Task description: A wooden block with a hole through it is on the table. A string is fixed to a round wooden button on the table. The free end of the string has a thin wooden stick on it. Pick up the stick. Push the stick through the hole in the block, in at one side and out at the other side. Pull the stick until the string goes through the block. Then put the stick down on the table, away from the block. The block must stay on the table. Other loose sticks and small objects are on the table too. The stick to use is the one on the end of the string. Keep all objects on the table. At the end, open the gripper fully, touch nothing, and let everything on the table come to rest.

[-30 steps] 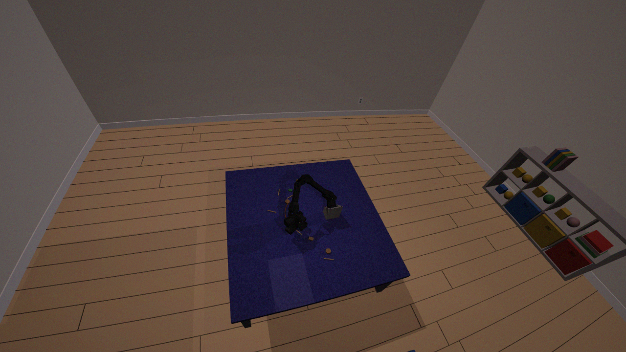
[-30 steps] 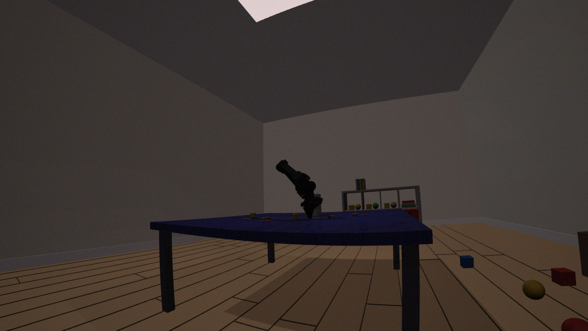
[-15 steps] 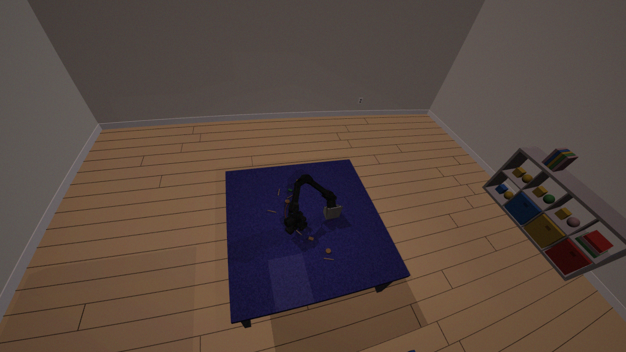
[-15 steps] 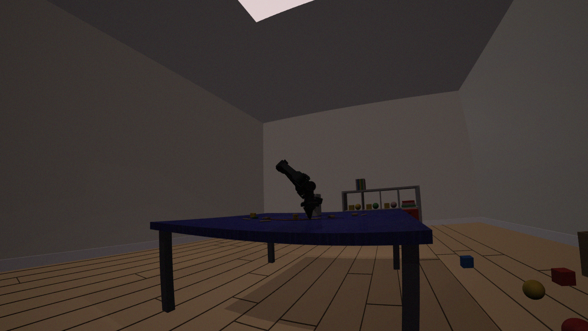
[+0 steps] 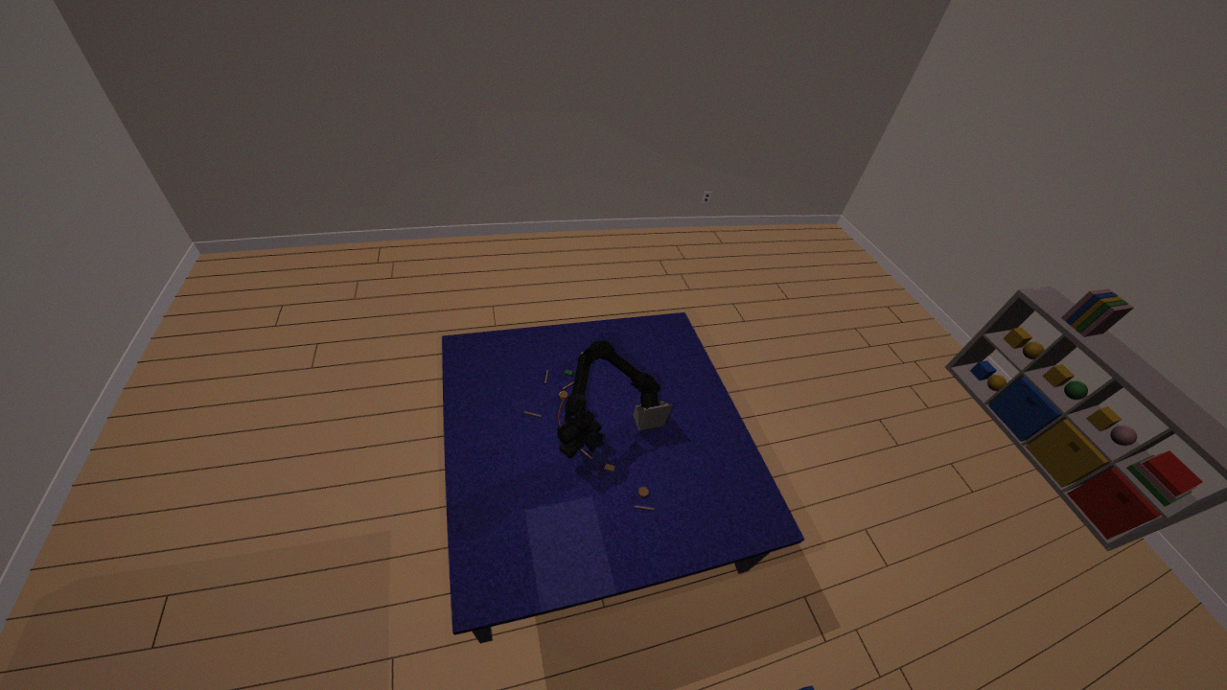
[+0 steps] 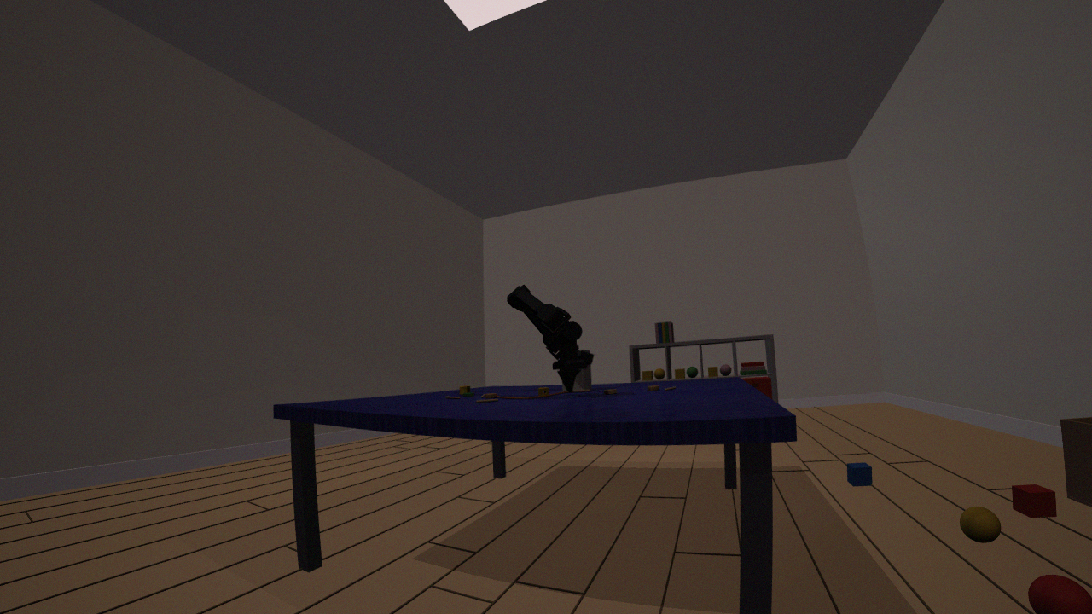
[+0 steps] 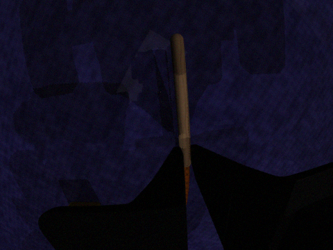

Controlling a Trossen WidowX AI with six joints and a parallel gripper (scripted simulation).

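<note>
My gripper tip is 9 cm past the small wooden block, 11 cm to the right of it and 1 cm above it. The rest, counted from my gripper tip: green piece (7 cm behind, 40 cm to the right, 1 cm below).
</note>
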